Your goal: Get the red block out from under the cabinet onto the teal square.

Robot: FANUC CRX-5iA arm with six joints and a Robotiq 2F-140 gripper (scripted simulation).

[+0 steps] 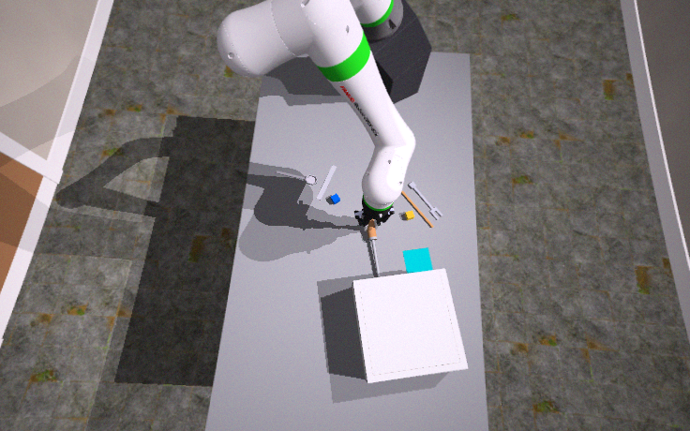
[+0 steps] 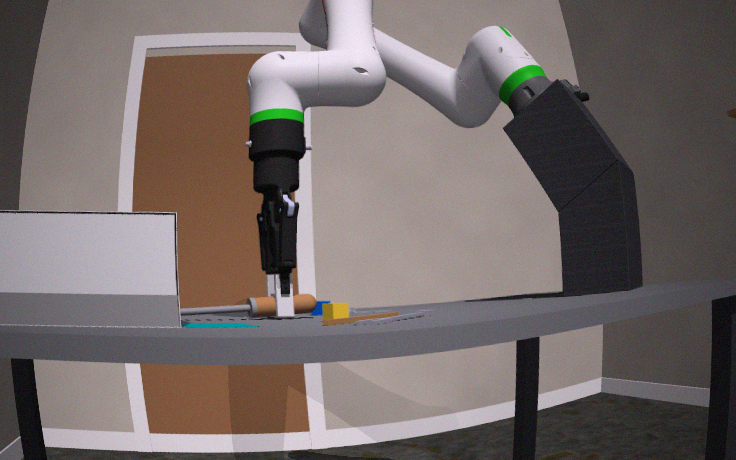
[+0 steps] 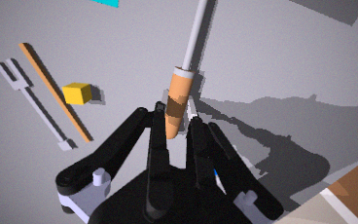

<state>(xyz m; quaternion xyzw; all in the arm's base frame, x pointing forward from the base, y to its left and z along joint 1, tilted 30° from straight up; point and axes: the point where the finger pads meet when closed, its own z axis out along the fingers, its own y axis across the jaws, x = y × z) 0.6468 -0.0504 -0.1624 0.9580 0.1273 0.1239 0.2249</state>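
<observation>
Now: the yellow block 14 cm to the left of my hand, 5 cm behind it and 3 cm below it. Round my hand: orange stick: 17 cm to the left, 8 cm behind, 3 cm below; then long grey hook tool: 12 cm ahead, 6 cm to the left, 2 cm below; then blue block: 13 cm to the right, 10 cm behind, 3 cm below.
</observation>
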